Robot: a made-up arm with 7 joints.
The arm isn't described. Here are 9 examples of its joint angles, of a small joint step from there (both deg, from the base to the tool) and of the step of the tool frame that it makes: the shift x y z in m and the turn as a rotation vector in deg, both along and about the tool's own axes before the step.
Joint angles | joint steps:
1: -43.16 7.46 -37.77 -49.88 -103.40 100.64 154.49 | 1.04 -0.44 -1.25 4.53 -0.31 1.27 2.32
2: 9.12 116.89 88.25 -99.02 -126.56 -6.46 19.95 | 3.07 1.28 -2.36 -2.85 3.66 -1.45 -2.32
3: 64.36 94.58 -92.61 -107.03 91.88 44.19 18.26 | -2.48 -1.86 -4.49 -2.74 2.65 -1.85 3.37
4: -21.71 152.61 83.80 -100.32 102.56 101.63 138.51 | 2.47 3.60 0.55 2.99 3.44 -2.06 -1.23
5: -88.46 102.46 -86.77 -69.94 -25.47 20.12 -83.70 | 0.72 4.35 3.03 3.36 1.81 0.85 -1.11
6: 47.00 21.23 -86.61 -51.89 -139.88 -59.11 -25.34 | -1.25 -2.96 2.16 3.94 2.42 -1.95 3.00
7: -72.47 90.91 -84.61 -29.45 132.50 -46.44 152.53 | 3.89 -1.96 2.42 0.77 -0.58 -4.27 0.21
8: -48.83 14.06 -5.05 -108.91 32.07 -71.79 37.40 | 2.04 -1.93 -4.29 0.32 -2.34 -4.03 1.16
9: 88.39 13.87 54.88 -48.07 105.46 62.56 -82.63 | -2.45 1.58 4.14 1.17 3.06 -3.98 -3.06
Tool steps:
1: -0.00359 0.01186 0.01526 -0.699 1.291 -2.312
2: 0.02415 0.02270 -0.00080 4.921 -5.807 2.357
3: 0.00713 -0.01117 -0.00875 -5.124 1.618 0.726
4: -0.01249 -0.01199 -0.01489 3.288 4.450 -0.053
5: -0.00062 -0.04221 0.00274 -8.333 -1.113 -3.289
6: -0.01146 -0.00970 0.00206 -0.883 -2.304 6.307
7: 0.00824 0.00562 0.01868 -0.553 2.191 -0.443
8: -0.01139 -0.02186 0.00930 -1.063 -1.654 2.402
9: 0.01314 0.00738 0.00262 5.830 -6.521 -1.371
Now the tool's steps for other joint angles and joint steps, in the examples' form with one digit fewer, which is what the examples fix.
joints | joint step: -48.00 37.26 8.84 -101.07 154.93 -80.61 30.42 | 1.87 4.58 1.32 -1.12 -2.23 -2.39 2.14
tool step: -0.0050 -0.0290 -0.0137 -7.02 1.54 -1.58
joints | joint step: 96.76 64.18 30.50 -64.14 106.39 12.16 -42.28 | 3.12 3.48 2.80 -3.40 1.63 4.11 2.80
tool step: 0.0231 -0.0013 0.0185 -4.11 0.15 -1.78
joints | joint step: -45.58 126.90 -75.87 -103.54 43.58 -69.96 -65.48 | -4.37 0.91 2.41 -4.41 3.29 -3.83 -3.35
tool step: 0.0026 0.0284 -0.0052 12.21 0.05 -0.04
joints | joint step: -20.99 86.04 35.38 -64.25 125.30 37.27 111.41 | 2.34 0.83 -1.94 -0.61 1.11 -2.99 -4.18
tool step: 0.0025 0.0042 -0.0027 1.15 -0.66 -5.03
